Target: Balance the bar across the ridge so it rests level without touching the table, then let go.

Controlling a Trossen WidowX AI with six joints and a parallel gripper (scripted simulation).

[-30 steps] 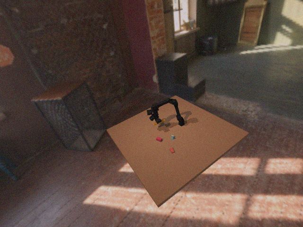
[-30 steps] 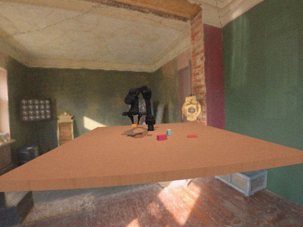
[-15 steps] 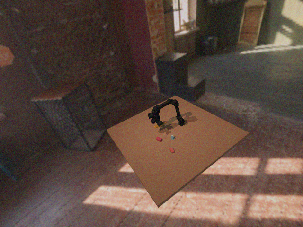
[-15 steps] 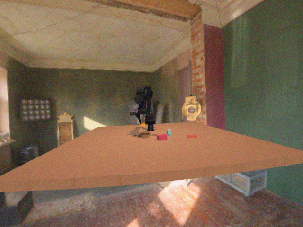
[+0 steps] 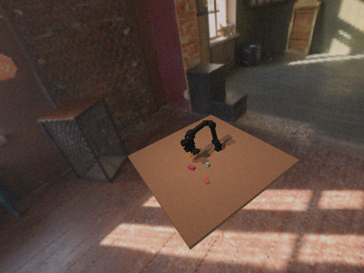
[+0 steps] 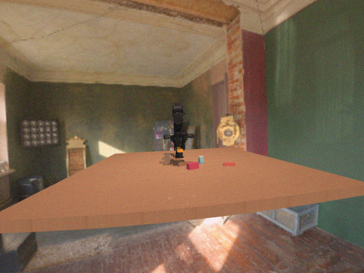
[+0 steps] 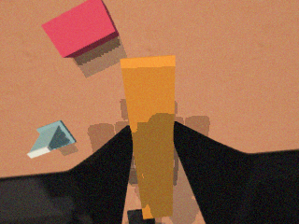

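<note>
My gripper tip is 9 cm above the pink-red block, 8 cm short of it and 7 cm to the right of it. Round my gripper tip: bar 3 cm behind.
</note>
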